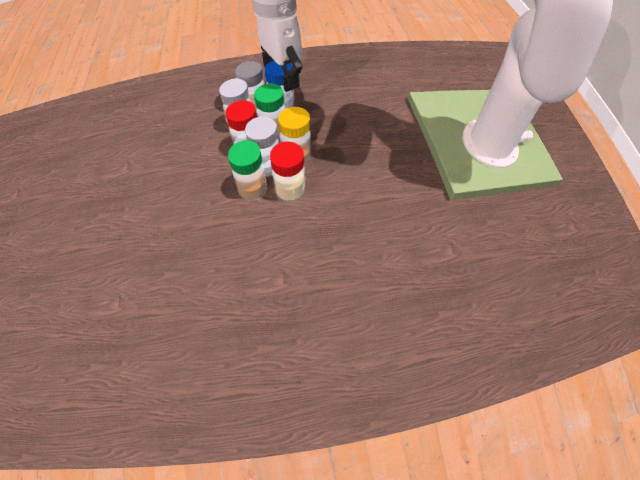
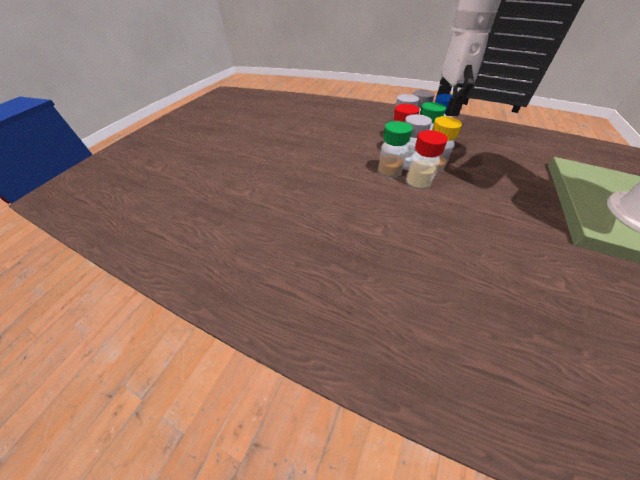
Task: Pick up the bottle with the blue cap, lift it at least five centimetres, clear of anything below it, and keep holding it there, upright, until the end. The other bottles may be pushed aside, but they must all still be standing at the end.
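Where they show: gripper, between the fingertips: (image 1: 281, 76) (image 2: 446, 108); arm's base, origin of its link: (image 1: 490, 144).
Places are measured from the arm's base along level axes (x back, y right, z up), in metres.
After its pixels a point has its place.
The bottle with the blue cap (image 1: 275, 73) {x -0.393, y 0.222, z 0.080 m} (image 2: 443, 99) {x -0.394, y 0.223, z 0.080 m} stands upright at the back right of the bottle group, partly hidden by the fingers and by the green-capped bottle in front. My gripper (image 1: 279, 71) {x -0.380, y 0.238, z 0.055 m} (image 2: 448, 98) {x -0.380, y 0.238, z 0.055 m} is open and points down at the blue cap, with one finger at its right front side and the other behind its left side. The grey-capped bottle (image 1: 249, 75) {x -0.443, y 0.234, z 0.080 m} (image 2: 423, 96) {x -0.442, y 0.230, z 0.080 m} stands to its left, and a green-capped bottle (image 1: 269, 99) {x -0.420, y 0.151, z 0.080 m} (image 2: 432, 111) {x -0.420, y 0.144, z 0.078 m} stands in front of it. The lower parts of the fingers are partly hidden.
Several other bottles stand upright close together in front and to the left, among them a yellow-capped bottle (image 1: 294, 124) {x -0.393, y 0.075, z 0.080 m} (image 2: 447, 129) {x -0.391, y 0.065, z 0.075 m} and a front red-capped bottle (image 1: 287, 160) {x -0.423, y 0.002, z 0.080 m} (image 2: 431, 144) {x -0.423, y -0.012, z 0.078 m}. The arm's base stands on a green board (image 1: 439, 113) {x -0.072, y 0.104, z -0.001 m} (image 2: 568, 206) {x -0.129, y 0.002, z -0.011 m} to the right.
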